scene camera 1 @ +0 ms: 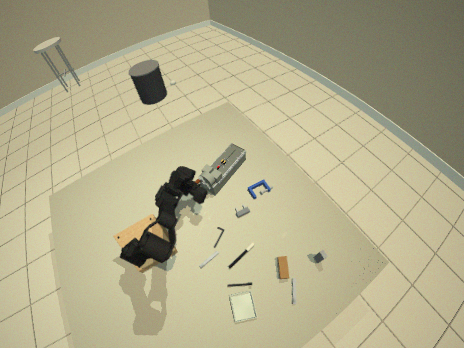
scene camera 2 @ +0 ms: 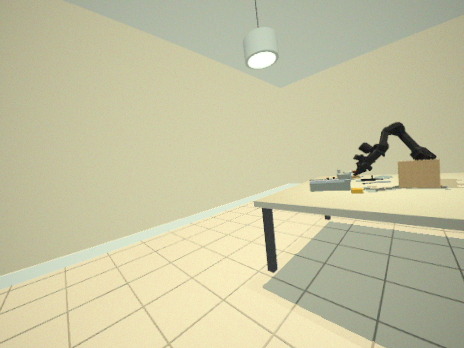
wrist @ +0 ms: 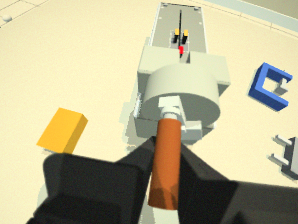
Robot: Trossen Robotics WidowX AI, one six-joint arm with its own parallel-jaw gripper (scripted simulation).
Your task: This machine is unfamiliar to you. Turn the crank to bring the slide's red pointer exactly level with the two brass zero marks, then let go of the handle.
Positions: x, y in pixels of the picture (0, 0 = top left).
Labels:
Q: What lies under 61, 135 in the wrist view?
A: An orange block.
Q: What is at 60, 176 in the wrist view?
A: My gripper.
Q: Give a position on a brown crank handle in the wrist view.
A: At 163, 194

